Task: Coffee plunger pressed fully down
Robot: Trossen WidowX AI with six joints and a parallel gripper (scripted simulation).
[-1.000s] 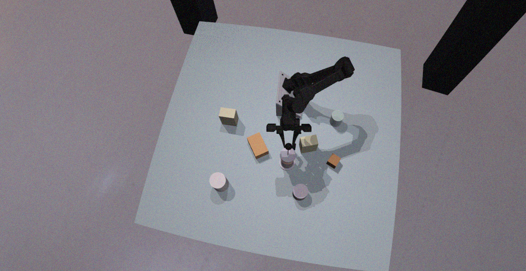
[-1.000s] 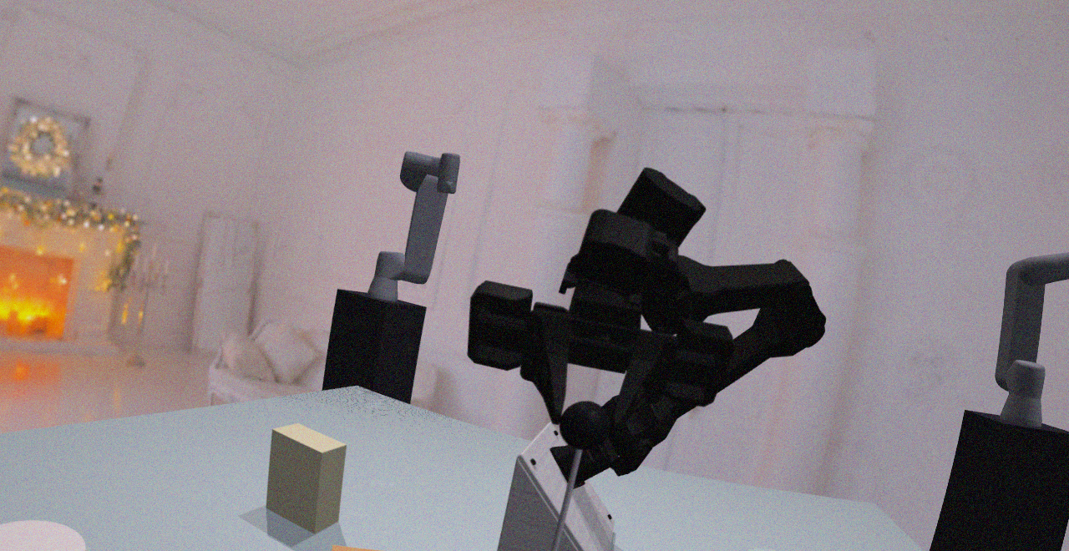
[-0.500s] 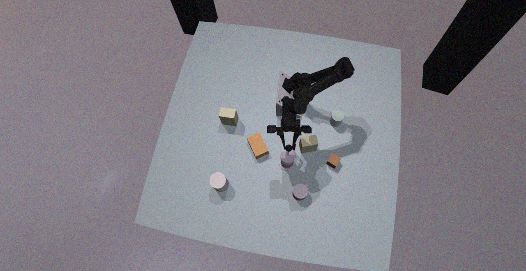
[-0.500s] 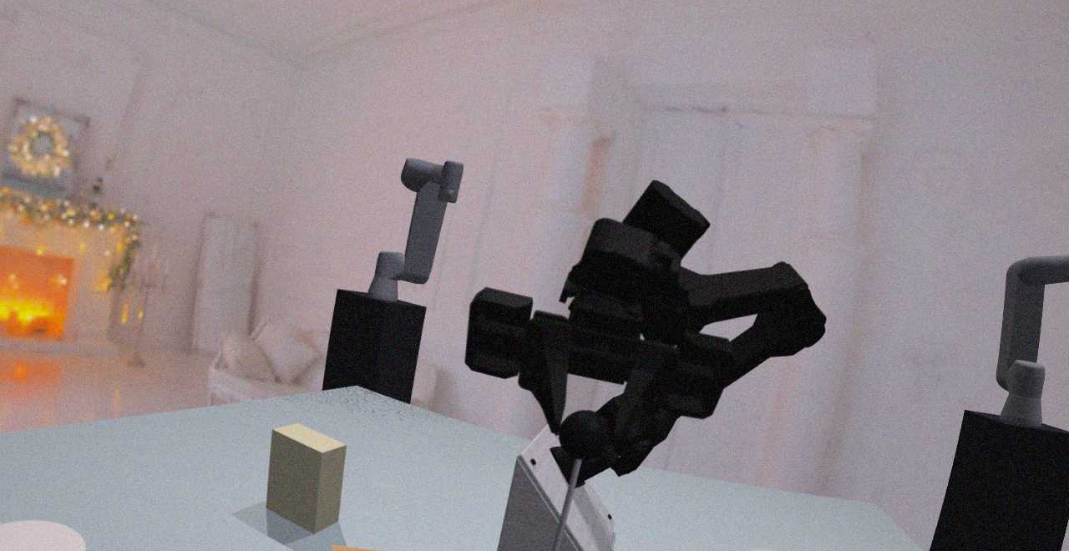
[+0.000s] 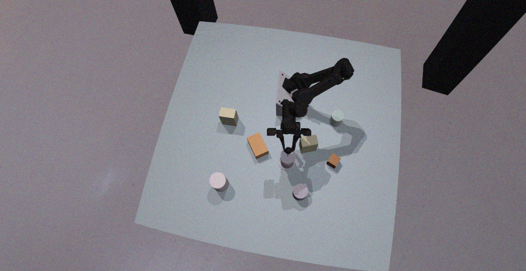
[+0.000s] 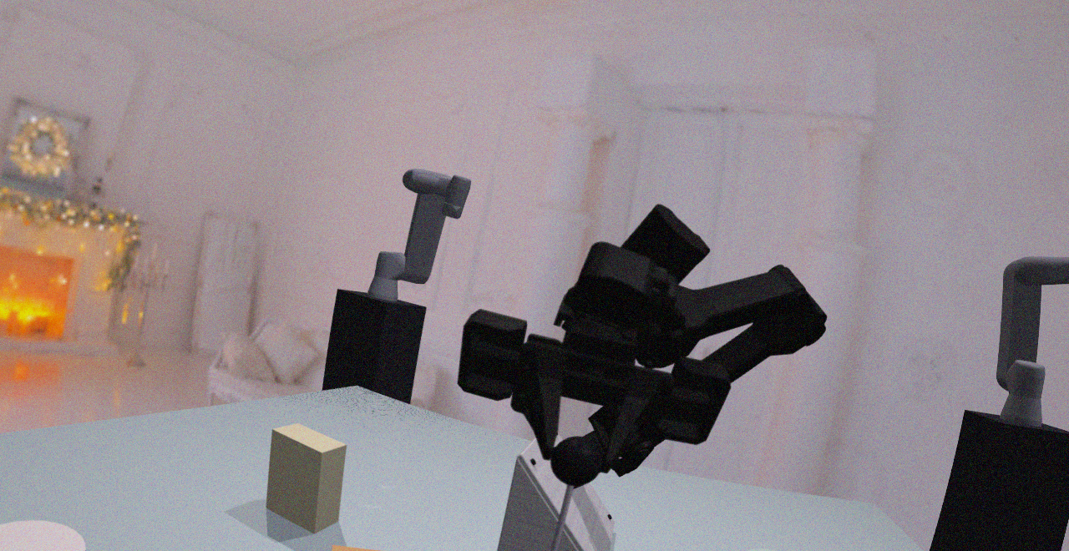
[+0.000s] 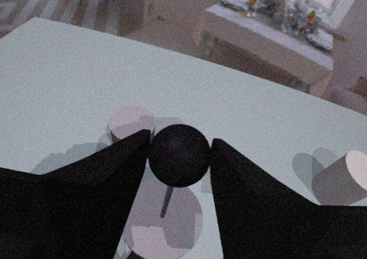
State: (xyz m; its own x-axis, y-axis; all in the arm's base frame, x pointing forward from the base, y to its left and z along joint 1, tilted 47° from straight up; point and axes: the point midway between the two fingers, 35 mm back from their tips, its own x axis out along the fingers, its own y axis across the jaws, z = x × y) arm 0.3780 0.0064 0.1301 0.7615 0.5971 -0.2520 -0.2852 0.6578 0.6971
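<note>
Now: gripper tip 30 mm past the coffee press and 120 mm above it.
</note>
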